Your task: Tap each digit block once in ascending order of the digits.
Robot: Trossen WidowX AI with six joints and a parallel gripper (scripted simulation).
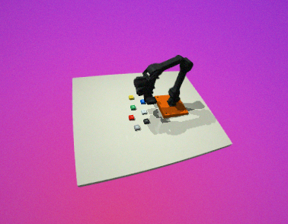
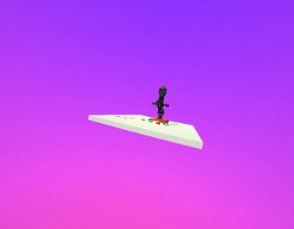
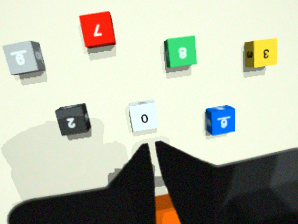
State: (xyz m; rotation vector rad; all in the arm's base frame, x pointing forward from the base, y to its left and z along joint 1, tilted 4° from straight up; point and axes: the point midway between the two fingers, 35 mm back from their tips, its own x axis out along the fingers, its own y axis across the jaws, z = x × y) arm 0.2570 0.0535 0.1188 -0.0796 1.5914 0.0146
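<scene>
Now: the black block 10 mm behind my gripper tip, 90 mm to the left of it and 110 mm below it. Round my gripper tip: red block (90 mm ahead, 40 mm to the left, 110 mm below); then green block (60 mm ahead, 50 mm to the right, 110 mm below); then white block (10 mm behind, 110 mm below).
</scene>
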